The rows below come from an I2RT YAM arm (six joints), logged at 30 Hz.
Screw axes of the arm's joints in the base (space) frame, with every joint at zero. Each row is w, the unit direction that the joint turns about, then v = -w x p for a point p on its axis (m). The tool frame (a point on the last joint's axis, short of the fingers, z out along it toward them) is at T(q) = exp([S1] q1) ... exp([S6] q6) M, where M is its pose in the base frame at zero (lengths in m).
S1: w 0 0 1 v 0 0 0
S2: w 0 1 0 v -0.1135 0 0.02
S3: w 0 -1 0 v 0.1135 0 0.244
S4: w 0 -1 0 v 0.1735 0 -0.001
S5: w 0 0 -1 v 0 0.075 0
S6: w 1 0 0 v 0 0.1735 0
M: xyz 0.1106 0 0.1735 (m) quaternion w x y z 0.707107 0 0.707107 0
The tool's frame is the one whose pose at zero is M.
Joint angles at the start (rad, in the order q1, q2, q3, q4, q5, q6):
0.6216, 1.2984, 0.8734, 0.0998, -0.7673, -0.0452
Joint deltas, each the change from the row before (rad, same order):
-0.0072, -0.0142, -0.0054, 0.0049, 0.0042, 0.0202
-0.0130, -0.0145, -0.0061, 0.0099, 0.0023, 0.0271
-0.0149, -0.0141, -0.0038, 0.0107, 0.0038, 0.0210
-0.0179, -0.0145, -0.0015, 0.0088, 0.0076, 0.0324
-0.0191, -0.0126, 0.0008, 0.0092, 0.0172, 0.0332
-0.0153, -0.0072, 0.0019, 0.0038, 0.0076, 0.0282
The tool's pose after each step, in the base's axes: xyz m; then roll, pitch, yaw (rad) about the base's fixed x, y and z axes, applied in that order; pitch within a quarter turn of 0, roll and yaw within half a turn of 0. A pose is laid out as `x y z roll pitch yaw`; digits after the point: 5 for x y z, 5 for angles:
0.22167 0.18650 0.29199 2.43789 1.27604 -2.46497
0.22188 0.18202 0.29470 2.37578 1.27614 -2.54543
0.22258 0.17726 0.29812 2.32786 1.28226 -2.61413
0.22380 0.17179 0.30221 2.25530 1.27980 -2.71502
0.22580 0.16619 0.30656 2.18797 1.27635 -2.82110
0.22752 0.16201 0.30942 2.13141 1.26578 -2.90247

